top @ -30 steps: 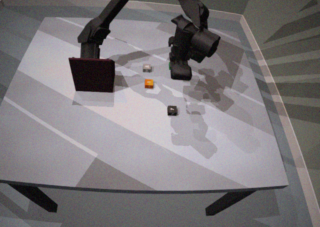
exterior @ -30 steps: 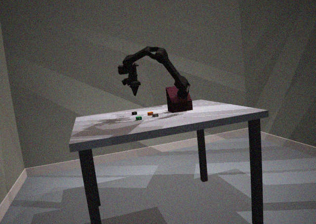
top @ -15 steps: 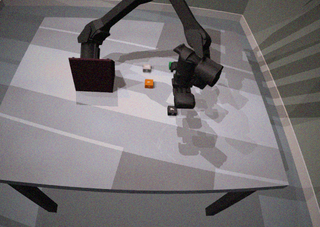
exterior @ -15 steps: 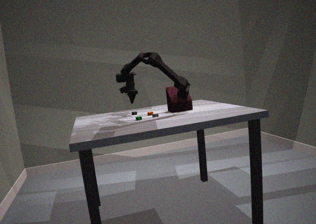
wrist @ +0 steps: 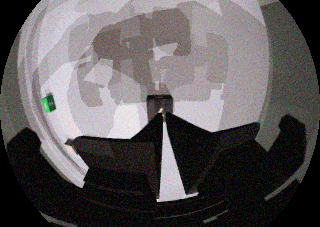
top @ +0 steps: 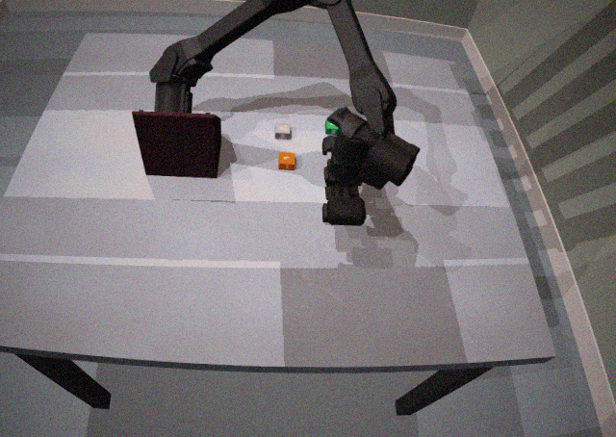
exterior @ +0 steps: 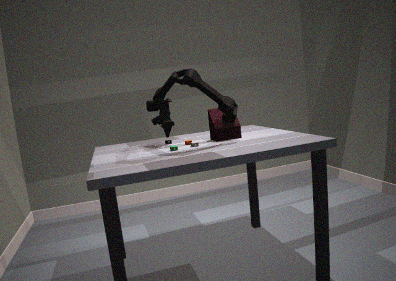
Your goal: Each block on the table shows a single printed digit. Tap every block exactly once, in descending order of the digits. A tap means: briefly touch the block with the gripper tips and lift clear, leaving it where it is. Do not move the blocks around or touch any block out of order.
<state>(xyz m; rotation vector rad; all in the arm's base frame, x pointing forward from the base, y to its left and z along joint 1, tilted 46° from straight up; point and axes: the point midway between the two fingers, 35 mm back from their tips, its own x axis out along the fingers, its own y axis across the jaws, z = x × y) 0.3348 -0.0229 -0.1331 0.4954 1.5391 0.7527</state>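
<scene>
My gripper tip is now 30 mm above the black block. The rest, counted from my gripper tip: orange block (120 mm to the left, 100 mm behind, 30 mm below); then grey block (210 mm to the left, 120 mm behind, 30 mm below); then green block (250 mm to the left, 30 mm below, 10 mm behind).
</scene>
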